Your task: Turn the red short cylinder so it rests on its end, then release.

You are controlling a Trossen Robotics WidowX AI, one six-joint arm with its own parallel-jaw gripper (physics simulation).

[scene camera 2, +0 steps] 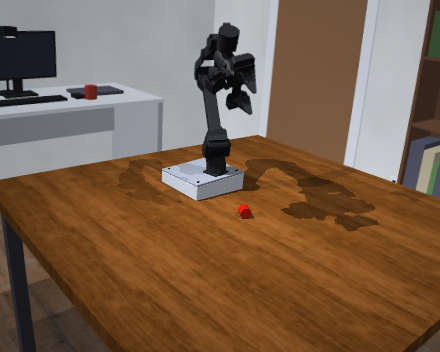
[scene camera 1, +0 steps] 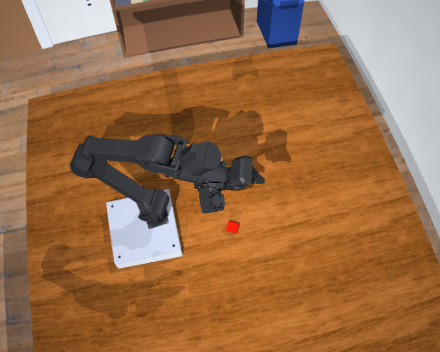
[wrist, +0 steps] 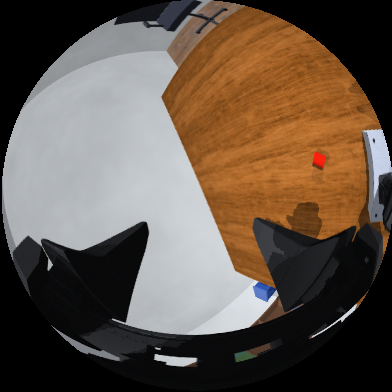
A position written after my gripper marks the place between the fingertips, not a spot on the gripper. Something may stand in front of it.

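Observation:
I can see my gripper (scene camera 1: 253, 184), and the same gripper is visible to me in scene camera 2 (scene camera 2: 252, 103). The wrist view shows my gripper too (wrist: 201, 226).

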